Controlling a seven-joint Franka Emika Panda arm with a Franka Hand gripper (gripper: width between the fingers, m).
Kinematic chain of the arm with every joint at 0, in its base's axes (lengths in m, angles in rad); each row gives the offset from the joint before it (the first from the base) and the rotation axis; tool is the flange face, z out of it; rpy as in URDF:
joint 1: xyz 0 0 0.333 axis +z
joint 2: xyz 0 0 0 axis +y
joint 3: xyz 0 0 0.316 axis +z
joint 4: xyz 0.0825 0 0 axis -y
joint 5: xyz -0.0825 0 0.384 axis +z
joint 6: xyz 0 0 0 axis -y
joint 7: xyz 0.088 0 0 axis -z
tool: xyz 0 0 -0.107 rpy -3.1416 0 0
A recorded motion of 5 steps. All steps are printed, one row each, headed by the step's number.
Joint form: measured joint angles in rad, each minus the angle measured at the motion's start. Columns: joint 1, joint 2, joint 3, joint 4, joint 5, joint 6, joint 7.
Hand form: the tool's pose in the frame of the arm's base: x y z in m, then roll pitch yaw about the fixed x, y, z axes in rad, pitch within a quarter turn. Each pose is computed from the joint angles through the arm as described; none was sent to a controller.
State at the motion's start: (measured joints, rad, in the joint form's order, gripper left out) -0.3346 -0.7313 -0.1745 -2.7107 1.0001 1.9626 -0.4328
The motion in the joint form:
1: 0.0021 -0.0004 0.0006 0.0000 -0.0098 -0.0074 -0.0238
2: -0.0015 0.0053 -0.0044 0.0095 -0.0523 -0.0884 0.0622
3: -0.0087 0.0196 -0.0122 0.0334 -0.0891 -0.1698 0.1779
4: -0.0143 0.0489 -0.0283 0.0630 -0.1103 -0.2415 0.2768
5: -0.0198 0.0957 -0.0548 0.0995 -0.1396 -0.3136 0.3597
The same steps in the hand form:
1: 0.3165 -0.1131 0.4679 -2.1294 -0.1651 -0.5224
2: 0.3129 -0.1074 0.4663 -2.1352 -0.0597 -0.4926
3: 0.3107 -0.1062 0.4689 -2.1406 0.0685 -0.4909
4: 0.3108 -0.1098 0.4702 -2.1390 0.1897 -0.5001
5: 0.3116 -0.1192 0.4681 -2.1461 0.3097 -0.5086

